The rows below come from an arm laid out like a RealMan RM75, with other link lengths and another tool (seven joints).
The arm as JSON. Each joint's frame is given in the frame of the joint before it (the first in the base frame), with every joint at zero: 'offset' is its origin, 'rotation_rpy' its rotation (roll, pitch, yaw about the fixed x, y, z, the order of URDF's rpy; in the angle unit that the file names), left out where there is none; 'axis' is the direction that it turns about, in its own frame. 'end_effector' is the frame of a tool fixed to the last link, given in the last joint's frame.
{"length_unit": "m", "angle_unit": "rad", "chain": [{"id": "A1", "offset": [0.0, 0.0, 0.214], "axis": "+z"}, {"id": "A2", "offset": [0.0, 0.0, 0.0], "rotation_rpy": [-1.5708, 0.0, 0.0], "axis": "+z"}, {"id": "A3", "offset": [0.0, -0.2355, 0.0], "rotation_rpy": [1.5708, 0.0, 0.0], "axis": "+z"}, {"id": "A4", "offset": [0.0, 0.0, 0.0], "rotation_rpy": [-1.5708, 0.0, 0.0], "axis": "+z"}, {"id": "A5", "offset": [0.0, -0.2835, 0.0], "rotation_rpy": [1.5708, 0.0, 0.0], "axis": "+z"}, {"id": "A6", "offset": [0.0, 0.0, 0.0], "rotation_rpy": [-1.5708, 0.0, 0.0], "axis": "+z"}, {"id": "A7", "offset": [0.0, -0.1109, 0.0], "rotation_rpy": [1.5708, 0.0, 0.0], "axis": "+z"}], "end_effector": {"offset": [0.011, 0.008, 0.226], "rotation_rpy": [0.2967, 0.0, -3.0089]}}
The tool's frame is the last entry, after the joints.
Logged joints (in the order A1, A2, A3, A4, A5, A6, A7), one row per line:
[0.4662, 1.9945, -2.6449, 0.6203, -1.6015, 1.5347, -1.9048]
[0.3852, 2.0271, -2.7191, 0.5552, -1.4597, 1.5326, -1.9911]
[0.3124, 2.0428, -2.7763, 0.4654, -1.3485, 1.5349, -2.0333]
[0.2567, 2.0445, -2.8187, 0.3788, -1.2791, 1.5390, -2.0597]
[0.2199, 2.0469, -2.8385, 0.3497, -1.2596, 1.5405, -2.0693]
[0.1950, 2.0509, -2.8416, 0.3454, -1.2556, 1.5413, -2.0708]
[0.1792, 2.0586, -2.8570, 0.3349, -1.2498, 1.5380, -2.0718]
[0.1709, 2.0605, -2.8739, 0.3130, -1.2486, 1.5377, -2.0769]
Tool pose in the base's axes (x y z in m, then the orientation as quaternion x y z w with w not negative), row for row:
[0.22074, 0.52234, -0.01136, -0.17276, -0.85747, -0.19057, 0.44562]
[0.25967, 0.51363, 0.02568, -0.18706, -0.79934, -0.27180, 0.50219]
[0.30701, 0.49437, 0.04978, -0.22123, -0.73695, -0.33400, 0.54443]
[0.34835, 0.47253, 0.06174, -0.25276, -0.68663, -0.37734, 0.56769]
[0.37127, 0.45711, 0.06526, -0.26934, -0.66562, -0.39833, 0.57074]
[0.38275, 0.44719, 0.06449, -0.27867, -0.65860, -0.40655, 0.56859]
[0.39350, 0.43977, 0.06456, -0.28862, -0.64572, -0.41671, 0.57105]
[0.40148, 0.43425, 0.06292, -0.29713, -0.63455, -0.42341, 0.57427]
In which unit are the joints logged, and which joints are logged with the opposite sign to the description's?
The joints are logged in radians. Opposite sign: A3.
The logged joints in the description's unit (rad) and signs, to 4 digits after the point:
[0.4662, 1.9945, 2.6449, 0.6203, -1.6015, 1.5347, -1.9048]
[0.3852, 2.0271, 2.7191, 0.5552, -1.4597, 1.5326, -1.9911]
[0.3124, 2.0428, 2.7763, 0.4654, -1.3485, 1.5349, -2.0333]
[0.2567, 2.0445, 2.8187, 0.3788, -1.2791, 1.5390, -2.0597]
[0.2199, 2.0469, 2.8385, 0.3497, -1.2596, 1.5405, -2.0693]
[0.1950, 2.0509, 2.8416, 0.3454, -1.2556, 1.5413, -2.0708]
[0.1792, 2.0586, 2.8570, 0.3349, -1.2498, 1.5380, -2.0718]
[0.1709, 2.0605, 2.8739, 0.3130, -1.2486, 1.5377, -2.0769]

